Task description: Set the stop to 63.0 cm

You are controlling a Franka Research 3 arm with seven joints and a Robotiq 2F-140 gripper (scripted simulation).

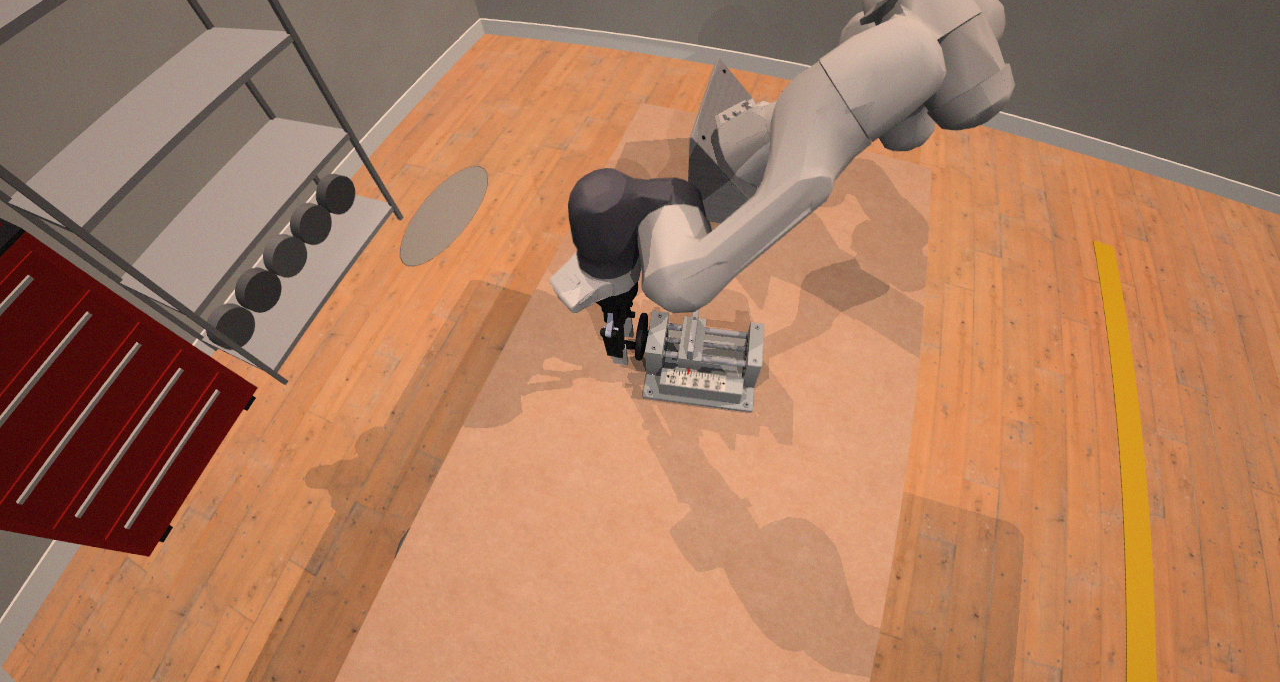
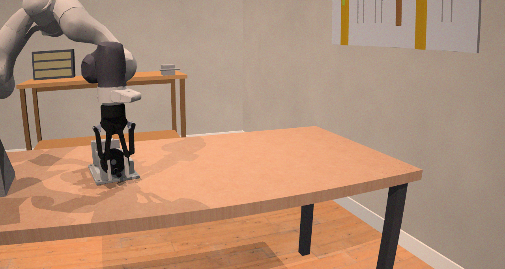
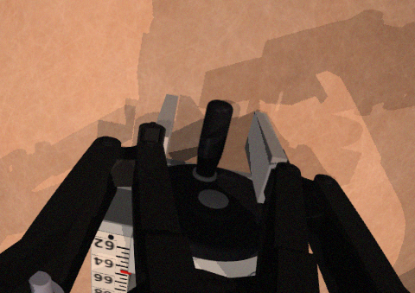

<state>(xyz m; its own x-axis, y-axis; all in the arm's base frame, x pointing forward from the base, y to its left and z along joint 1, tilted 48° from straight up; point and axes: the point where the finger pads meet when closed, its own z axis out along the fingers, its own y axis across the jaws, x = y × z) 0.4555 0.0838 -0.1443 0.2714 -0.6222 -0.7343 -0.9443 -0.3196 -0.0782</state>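
The black handwheel lies 2 cm to the left of my hand, 1 cm below it and 1 cm behind it. From my hand the other things lie so: sliding stop 12 cm to the left, 3 cm behind, 3 cm above.
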